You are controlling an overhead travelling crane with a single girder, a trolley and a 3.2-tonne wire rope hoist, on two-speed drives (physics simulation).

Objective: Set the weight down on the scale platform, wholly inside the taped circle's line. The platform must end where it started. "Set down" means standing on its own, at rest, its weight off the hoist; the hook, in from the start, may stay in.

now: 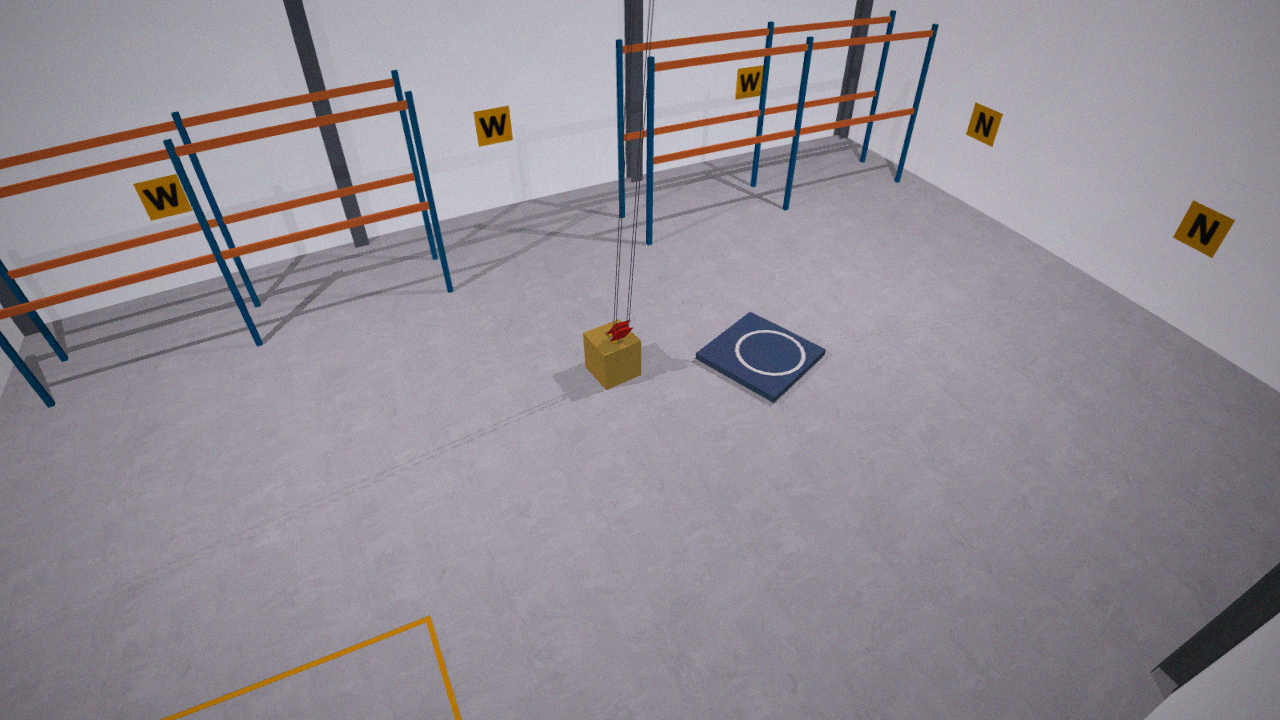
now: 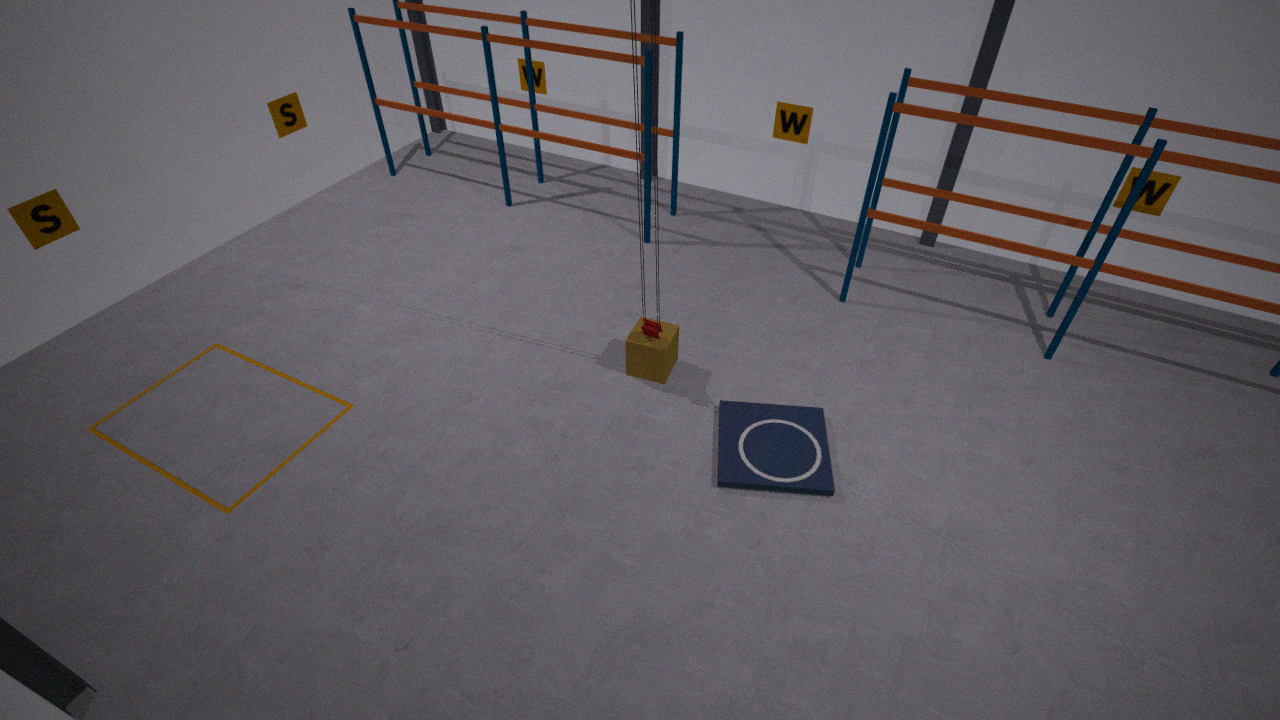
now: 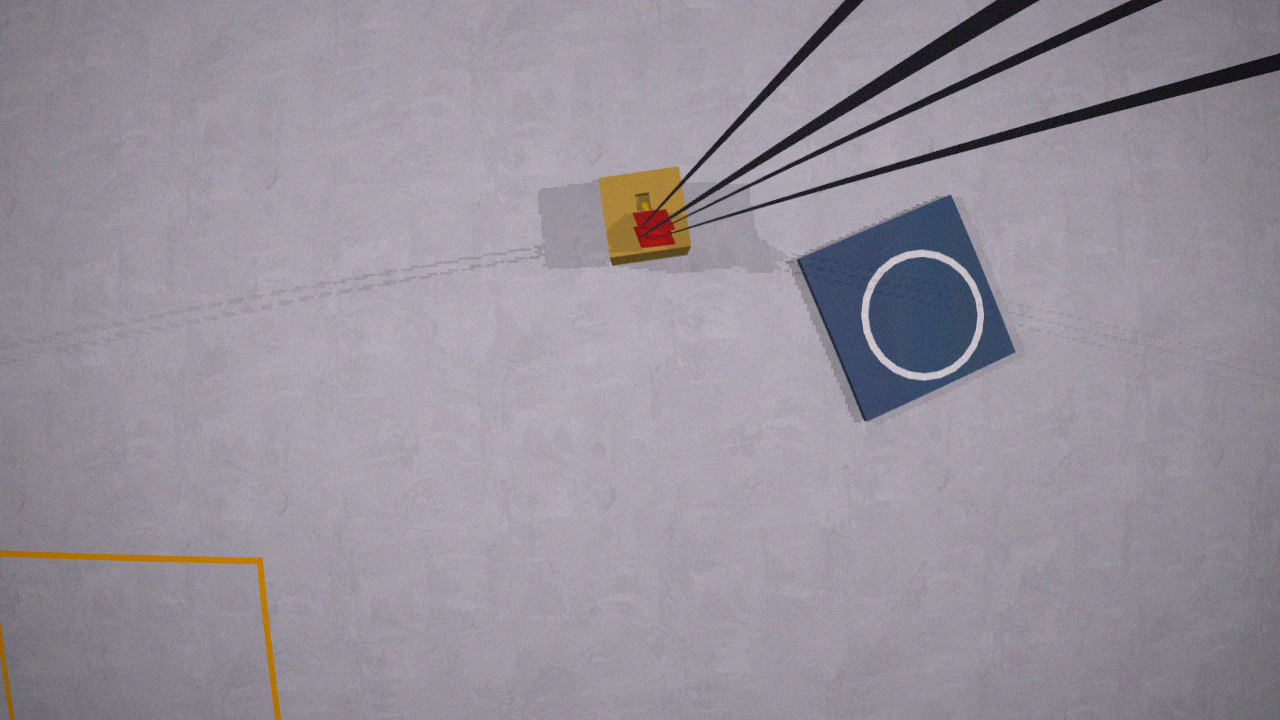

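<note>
The yellow cube weight [image 1: 612, 368] [image 2: 650, 361] [image 3: 620, 195] stands on the floor beside the blue scale platform [image 1: 715, 355] [image 2: 728, 419] [image 3: 827, 268], apart from it and wholly outside the white taped circle [image 1: 771, 373] [image 2: 781, 480] [image 3: 865, 315]. It looks upright, its shadow meeting its base. My hook [image 1: 619, 332] [image 2: 651, 329] [image 3: 645, 206] is at the lug on the weight's top and looks still in it. The red hook block is tipped over, low over the top face. The exact fit of hook and lug is partly hidden.
Blue and orange racks stand along the W wall, one at the left [image 1: 428, 188] [image 2: 501, 152] and one at the right [image 1: 650, 152] [image 2: 1070, 313]. An orange taped rectangle [image 1: 304, 666] [image 2: 286, 376] [image 3: 134, 557] is marked on the floor, well away from the weight.
</note>
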